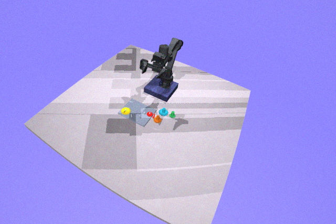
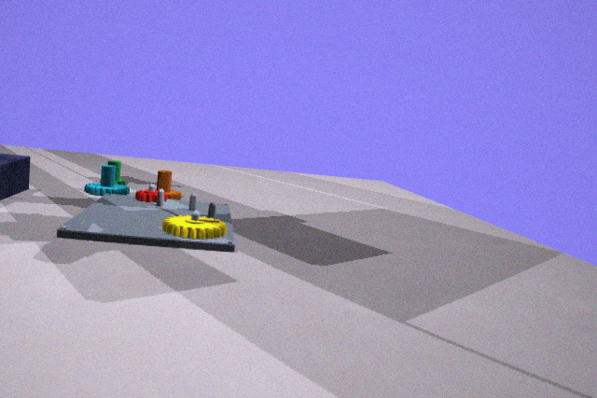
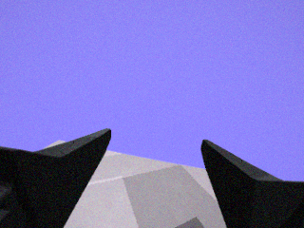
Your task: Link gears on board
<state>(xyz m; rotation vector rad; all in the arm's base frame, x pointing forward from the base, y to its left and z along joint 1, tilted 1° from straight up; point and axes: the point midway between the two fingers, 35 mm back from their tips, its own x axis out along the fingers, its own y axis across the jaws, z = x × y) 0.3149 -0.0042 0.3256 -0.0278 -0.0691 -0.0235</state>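
Now: the green gear 360 mm below my gripper tip, 150 mm to the left of it and 120 mm behind it. Round my gripper tip: red arrow 370 mm below, 60 mm behind, 30 mm to the left; orange gear 360 mm below, 70 mm to the left, 40 mm behind; red gear 360 mm below, 50 mm behind.
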